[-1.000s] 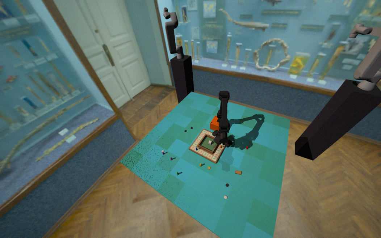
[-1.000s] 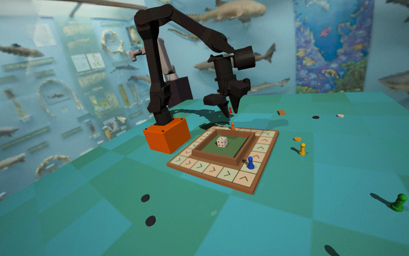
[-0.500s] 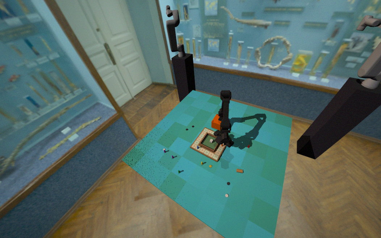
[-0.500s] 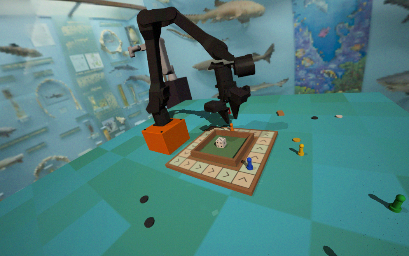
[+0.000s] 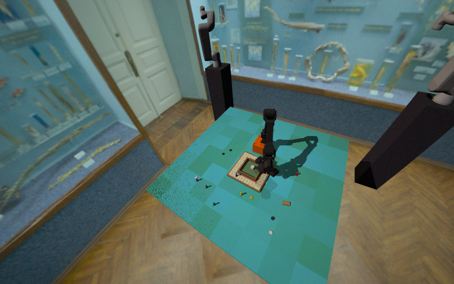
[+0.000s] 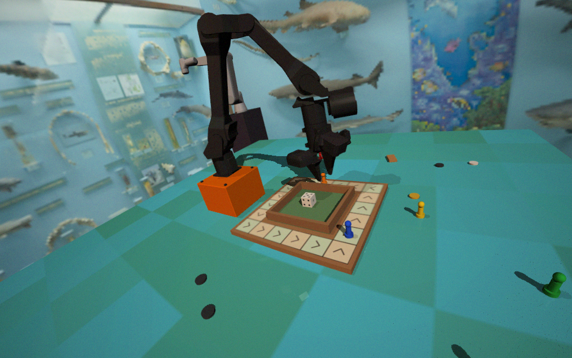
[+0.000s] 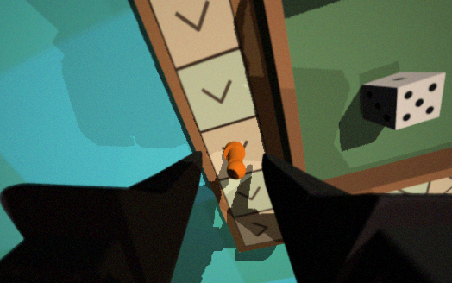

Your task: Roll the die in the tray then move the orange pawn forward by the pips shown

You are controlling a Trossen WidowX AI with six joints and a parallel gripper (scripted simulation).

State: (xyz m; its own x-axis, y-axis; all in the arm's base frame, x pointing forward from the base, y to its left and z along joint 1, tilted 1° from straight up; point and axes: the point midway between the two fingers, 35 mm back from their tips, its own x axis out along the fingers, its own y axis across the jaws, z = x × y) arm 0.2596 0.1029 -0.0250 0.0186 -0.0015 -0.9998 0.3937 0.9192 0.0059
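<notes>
Now: the orange pawn right at my gripper tip. The rest, counted from my gripper tip: white die (110 mm to the right); red pawn (220 mm to the left, 100 mm behind, 10 mm below); blue pawn (190 mm to the right, 120 mm ahead).
</notes>
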